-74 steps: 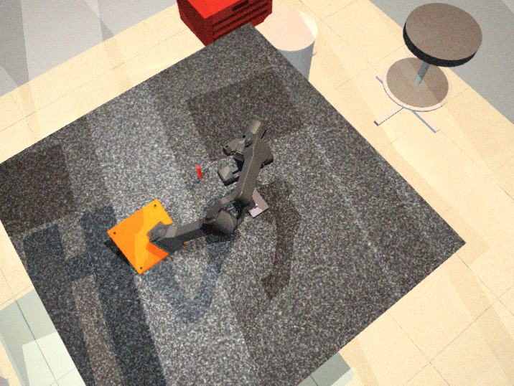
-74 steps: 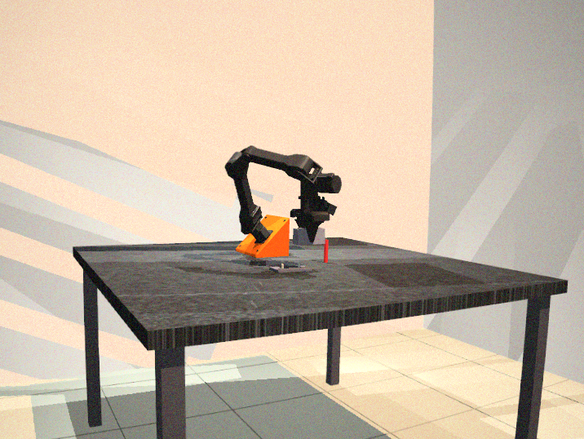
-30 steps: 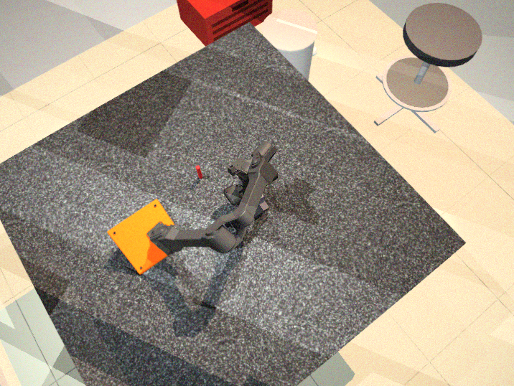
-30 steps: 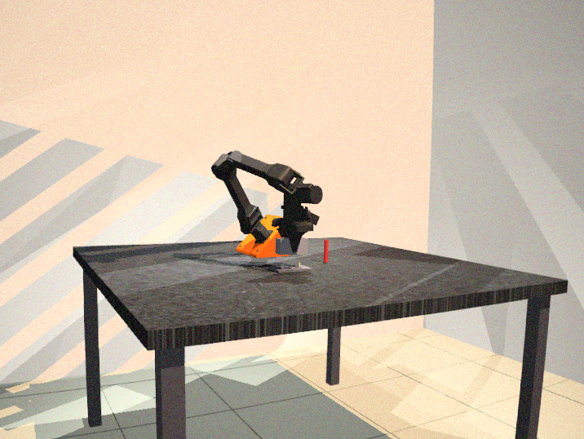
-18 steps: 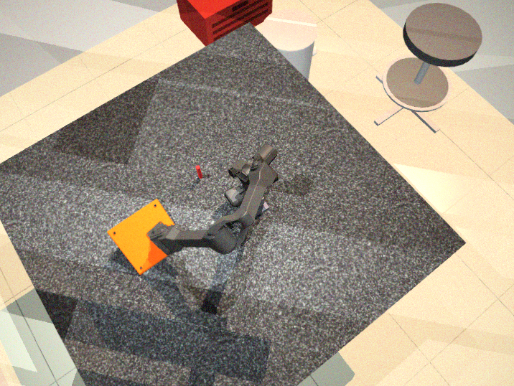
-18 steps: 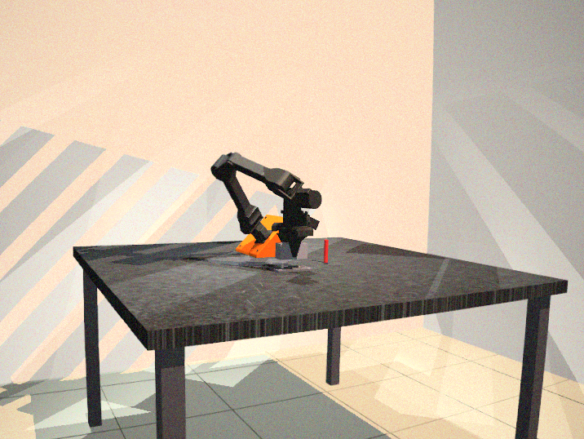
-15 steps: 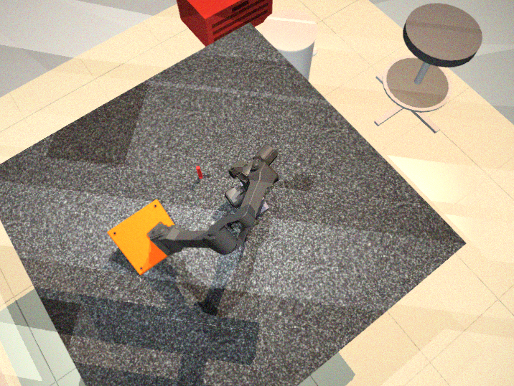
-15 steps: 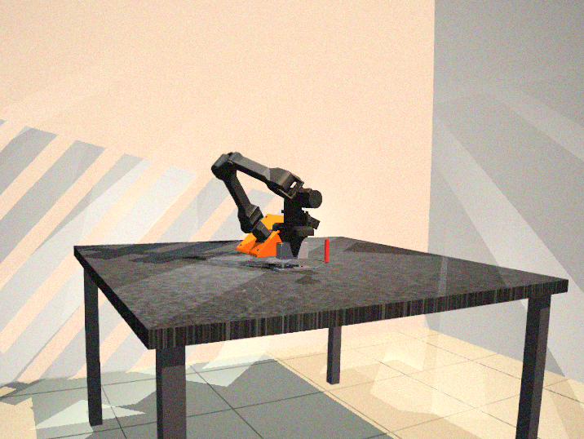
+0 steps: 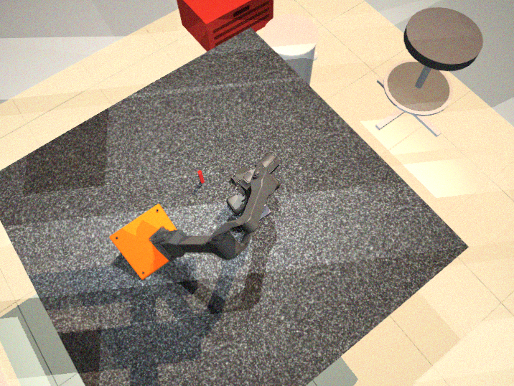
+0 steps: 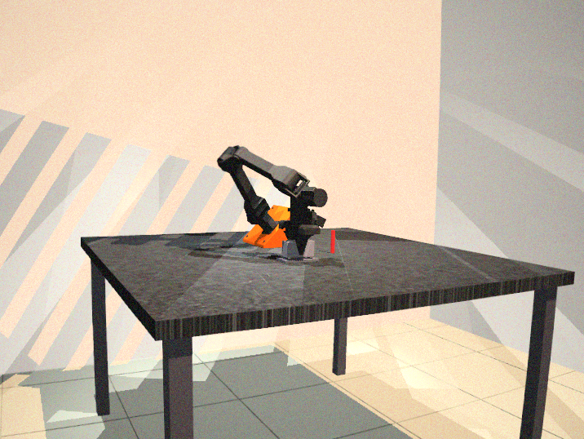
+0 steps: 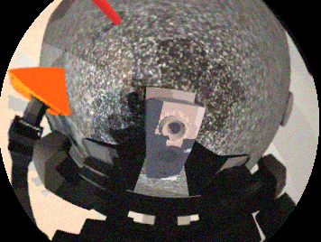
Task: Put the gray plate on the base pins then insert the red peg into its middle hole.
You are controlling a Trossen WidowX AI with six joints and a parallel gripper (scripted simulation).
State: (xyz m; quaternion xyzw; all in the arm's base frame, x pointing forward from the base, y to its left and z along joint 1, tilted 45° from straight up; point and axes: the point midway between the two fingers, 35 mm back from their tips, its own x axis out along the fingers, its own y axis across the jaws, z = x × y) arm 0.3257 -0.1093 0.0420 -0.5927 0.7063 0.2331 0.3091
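Now: gripper tip 1 cm above the base. From my gripper tip the other things lie so: gray plate 3 cm above; then red peg 7 cm behind, 20 cm to the left, 2 cm above.
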